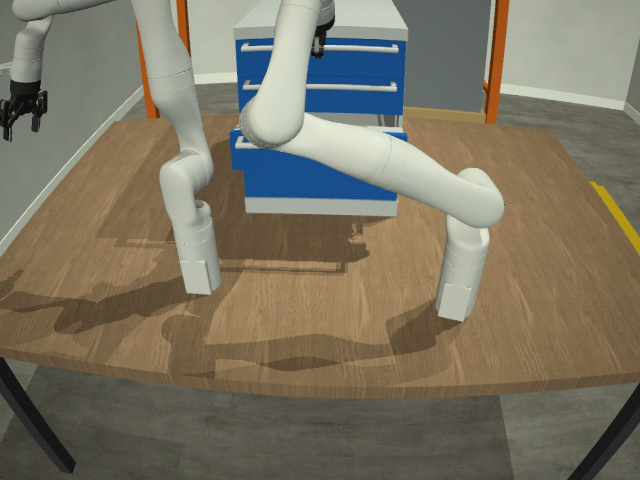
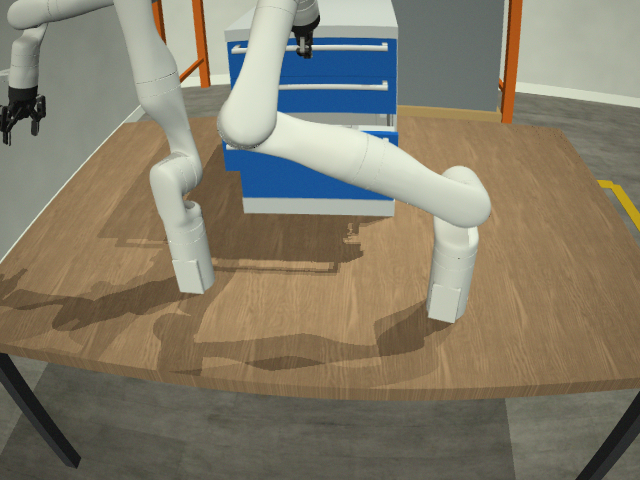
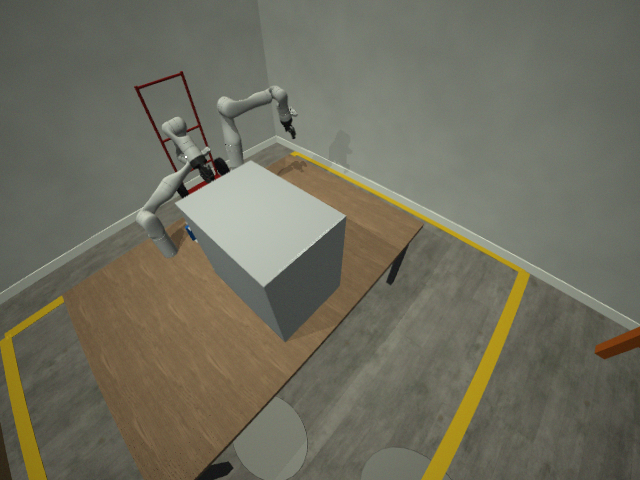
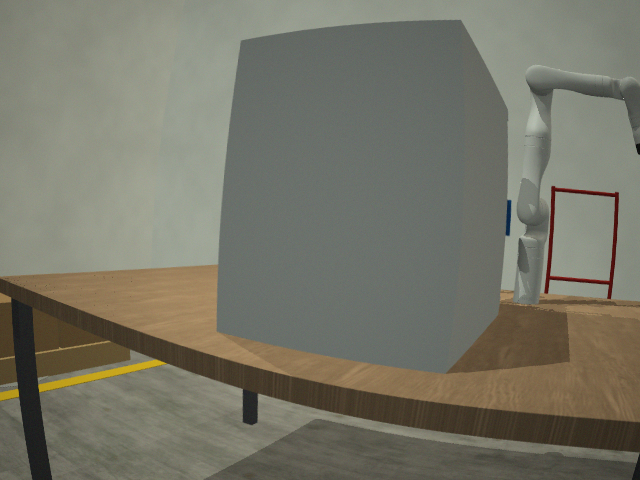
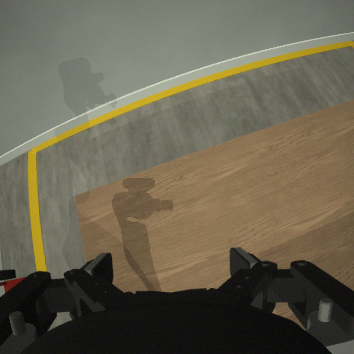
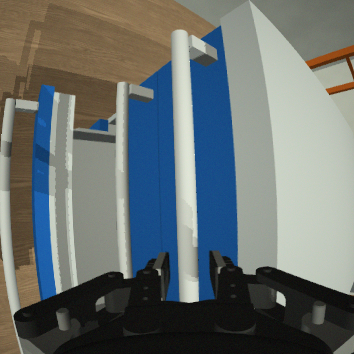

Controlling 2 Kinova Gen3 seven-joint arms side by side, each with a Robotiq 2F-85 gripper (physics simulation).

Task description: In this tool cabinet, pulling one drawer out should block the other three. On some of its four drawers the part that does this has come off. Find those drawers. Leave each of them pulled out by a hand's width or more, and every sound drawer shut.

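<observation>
The cabinet has four blue drawers. The top drawer and second drawer are shut. The third drawer stands pulled out. The bottom drawer looks shut, partly hidden by the right arm. My right gripper is open, fingers on either side of the top handle. My left gripper is open and empty, far from the cabinet.
The cabinet stands on the wooden table. The right forearm crosses in front of the lower drawers. The left arm's base stands in front of the cabinet, to the left. A red hand truck stands beyond the table.
</observation>
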